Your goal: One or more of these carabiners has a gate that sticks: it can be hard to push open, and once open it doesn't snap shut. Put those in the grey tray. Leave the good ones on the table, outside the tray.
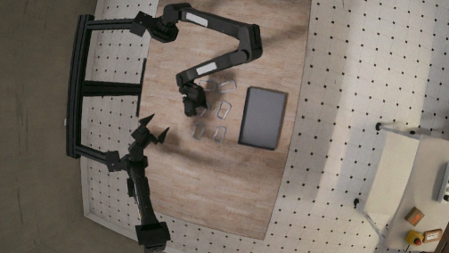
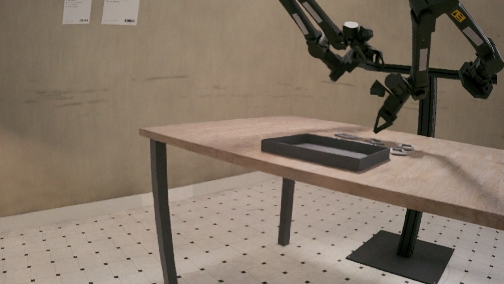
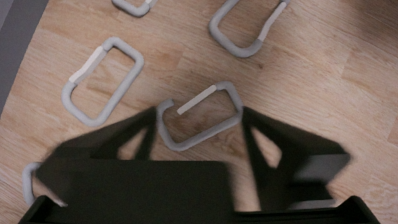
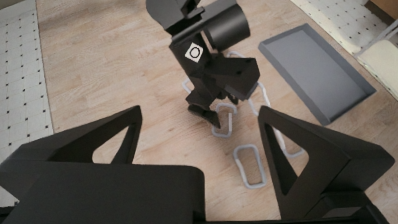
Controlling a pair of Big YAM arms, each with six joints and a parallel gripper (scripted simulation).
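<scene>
My left hand is 32 cm short of the grey tray, 4 cm to the right of it and 4 cm above it.
</scene>
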